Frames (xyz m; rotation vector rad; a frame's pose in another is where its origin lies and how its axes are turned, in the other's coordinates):
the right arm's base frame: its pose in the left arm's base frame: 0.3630 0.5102 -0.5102 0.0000 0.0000 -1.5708
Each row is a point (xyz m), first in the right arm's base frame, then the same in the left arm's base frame.
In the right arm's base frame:
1: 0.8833 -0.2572 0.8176
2: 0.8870 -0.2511 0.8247
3: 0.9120 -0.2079 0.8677
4: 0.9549 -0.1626 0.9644
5: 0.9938 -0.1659 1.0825
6: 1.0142 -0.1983 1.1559
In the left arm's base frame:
1: 0.1058 -0.3731 0.3074
2: 0.1119 -0.3768 0.3145
3: 0.1551 -0.4018 0.3575
4: 0.2004 -0.4447 0.4542
5: 0.1971 -0.4836 0.5723
6: 0.1647 -0.5040 0.6457

